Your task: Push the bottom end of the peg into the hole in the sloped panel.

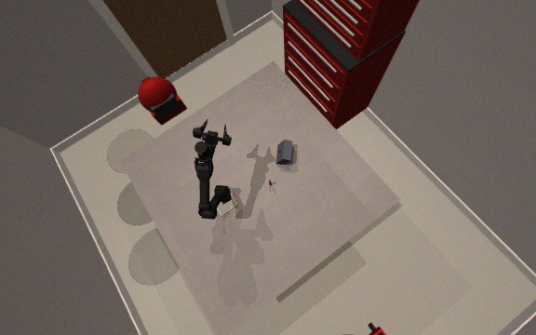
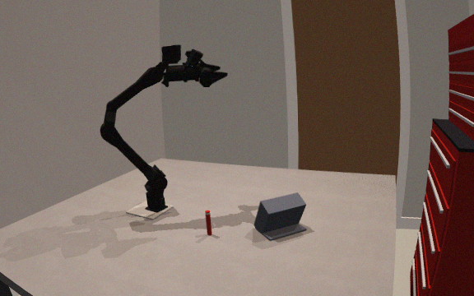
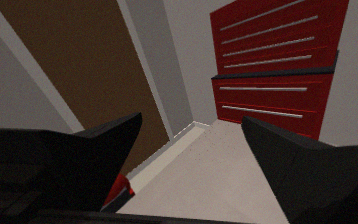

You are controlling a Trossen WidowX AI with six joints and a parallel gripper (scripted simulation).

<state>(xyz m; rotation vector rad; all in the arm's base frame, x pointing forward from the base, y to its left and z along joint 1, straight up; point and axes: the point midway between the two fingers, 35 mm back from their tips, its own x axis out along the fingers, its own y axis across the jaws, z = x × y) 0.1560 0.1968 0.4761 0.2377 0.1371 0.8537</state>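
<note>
The red peg is 420 mm below my gripper tip, 290 mm to the right of it and 110 mm ahead of it. From my gripper tip the other things lie so: grey sloped panel: 430 mm below, 280 mm ahead, 170 mm to the right.
</note>
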